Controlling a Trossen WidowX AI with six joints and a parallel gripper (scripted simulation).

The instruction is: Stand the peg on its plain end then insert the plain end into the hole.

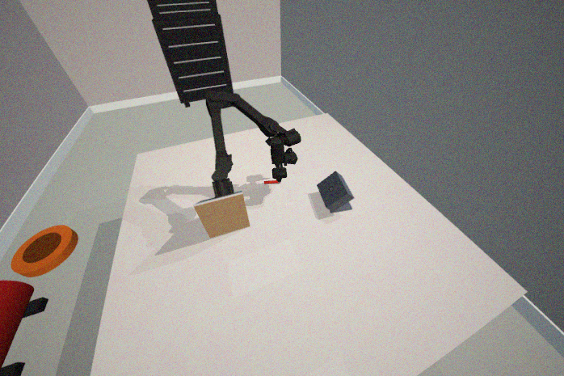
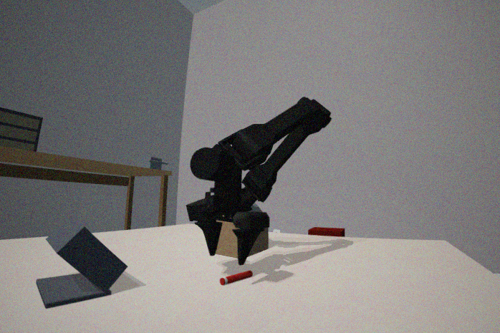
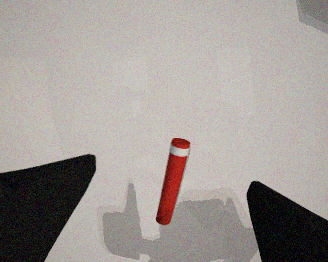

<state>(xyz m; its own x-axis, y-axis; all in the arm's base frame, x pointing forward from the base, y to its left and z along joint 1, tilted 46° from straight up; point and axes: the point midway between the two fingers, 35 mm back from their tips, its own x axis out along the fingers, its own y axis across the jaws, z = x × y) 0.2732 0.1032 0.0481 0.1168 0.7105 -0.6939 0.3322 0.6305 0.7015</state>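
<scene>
Now: gripper tip 20 mm past the red peg and 40 mm above it. Also, from my gripper tip: dark sloped panel: 170 mm ahead, 210 mm to the right, 10 mm above.
</scene>
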